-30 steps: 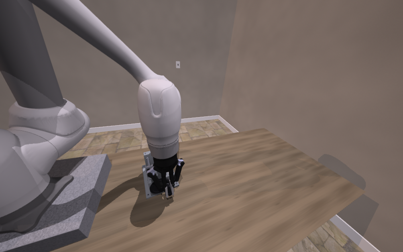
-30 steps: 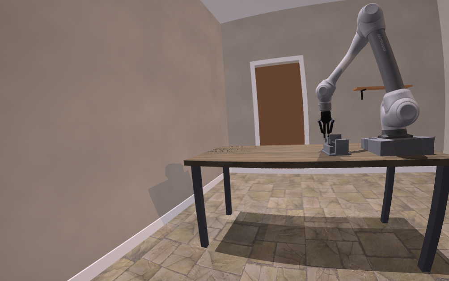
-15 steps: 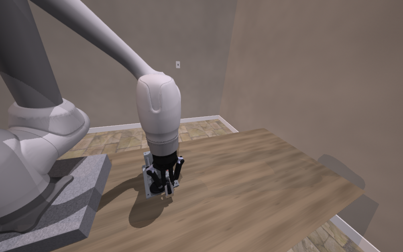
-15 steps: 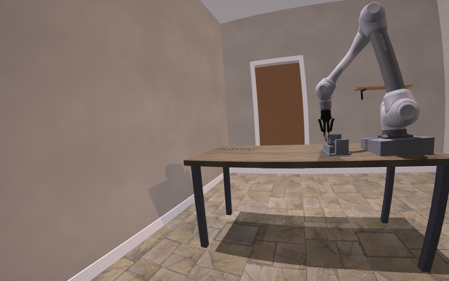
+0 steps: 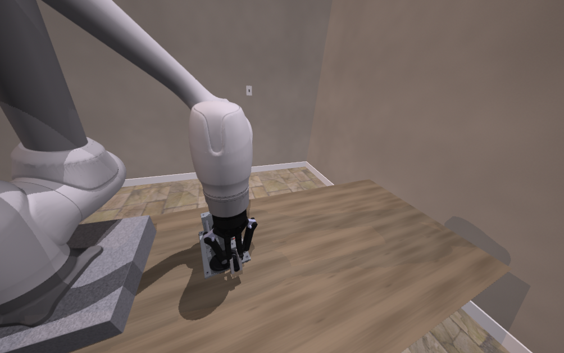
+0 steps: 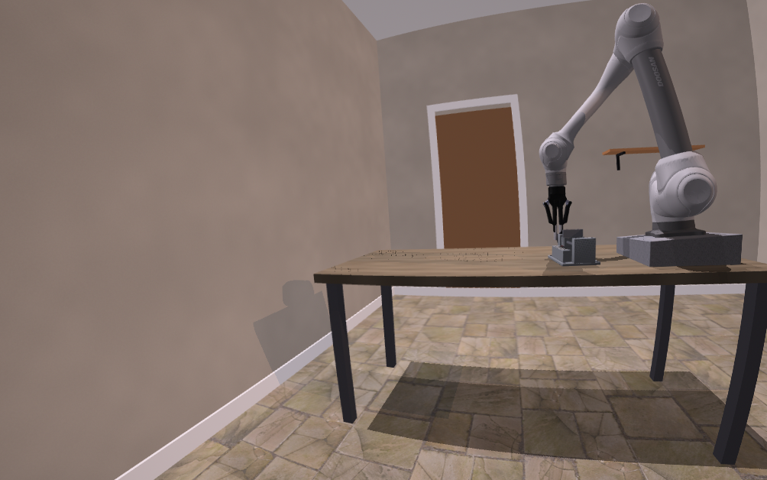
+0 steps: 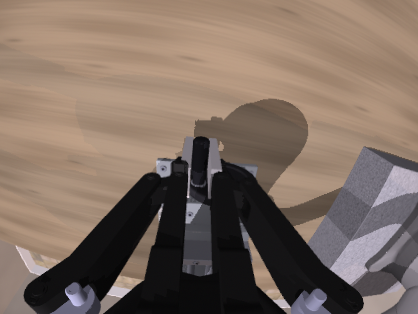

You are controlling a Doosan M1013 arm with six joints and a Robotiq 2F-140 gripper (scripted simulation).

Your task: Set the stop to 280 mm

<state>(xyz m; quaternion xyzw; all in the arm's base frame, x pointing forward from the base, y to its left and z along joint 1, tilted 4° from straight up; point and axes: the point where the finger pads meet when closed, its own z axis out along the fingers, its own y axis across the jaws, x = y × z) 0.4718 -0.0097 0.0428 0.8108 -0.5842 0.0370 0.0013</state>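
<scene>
My hand is 1 cm past the handwheel, 2 cm to the right of it and 2 cm above it.
</scene>
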